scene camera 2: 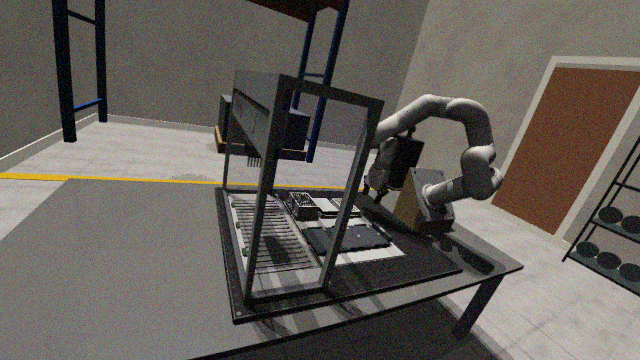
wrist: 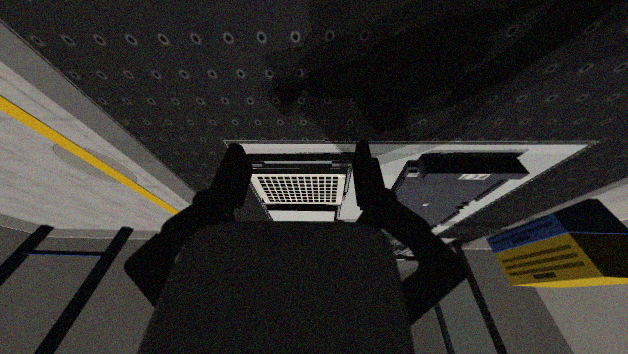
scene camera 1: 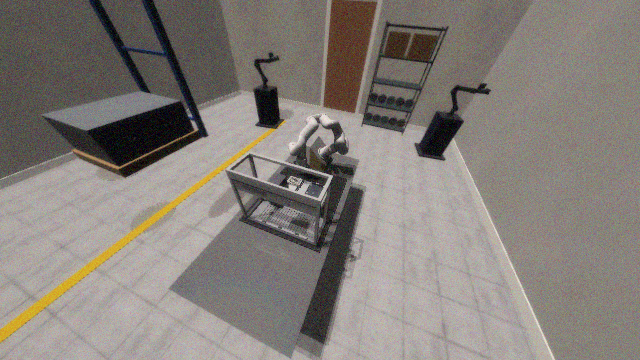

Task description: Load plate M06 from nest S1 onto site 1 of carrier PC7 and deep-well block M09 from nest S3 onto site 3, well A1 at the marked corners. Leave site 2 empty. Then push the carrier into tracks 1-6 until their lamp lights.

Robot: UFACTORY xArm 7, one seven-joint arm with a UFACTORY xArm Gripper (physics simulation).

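Places are measured from the arm's base along level axes (x ahead, y left, z up), in millimetres.
Pixels of known places: gripper, fingertip midpoint: (scene camera 2: 370,199) (wrist: 300,154); arm's base, link origin: (scene camera 2: 431,196) (scene camera 1: 321,153).
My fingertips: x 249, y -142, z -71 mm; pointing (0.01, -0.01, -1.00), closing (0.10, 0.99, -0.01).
For each thing: its top centre in the pictures, then the offset to it from my fingertips. Level surfaces: height alone.
- cream gridded plate, top centre: (wrist: 300,190) (scene camera 2: 345,204) (scene camera 1: 295,180) dx +114, dy -29, dz -37 mm
- Carrier PC7, top centre: (wrist: 417,225) (scene camera 2: 349,232) (scene camera 1: 311,195) dx +253, dy +167, dz -33 mm
- dark perforated board, surface height: dz -63 mm
My gripper (wrist: 300,154) (scene camera 2: 373,194) is open and empty, low at the arm-side end of the nest row. In the wrist view its fingers stand left and right of a cream gridded plate (wrist: 300,188) in the nearest nest, apparently M06; its label is unreadable. A white flat-topped plate (wrist: 304,215) (scene camera 2: 324,205) sits in the middle nest. The tall deep-well block (scene camera 2: 304,207) (scene camera 1: 294,181) stands in the far nest, largely hidden in the wrist view. Carrier PC7 (wrist: 440,195) (scene camera 2: 355,238) lies flat beside the nests, its sites unoccupied. The slatted track deck (scene camera 2: 287,227) lies beyond. No lit lamp is discernible.
A grey open frame (scene camera 2: 330,92) (scene camera 1: 280,188) stands over the track deck. A blue and yellow box-shaped body (wrist: 542,255) shows at right in the wrist view. The dark perforated board (wrist: 200,87) (scene camera 2: 410,262) bears the nests and carrier.
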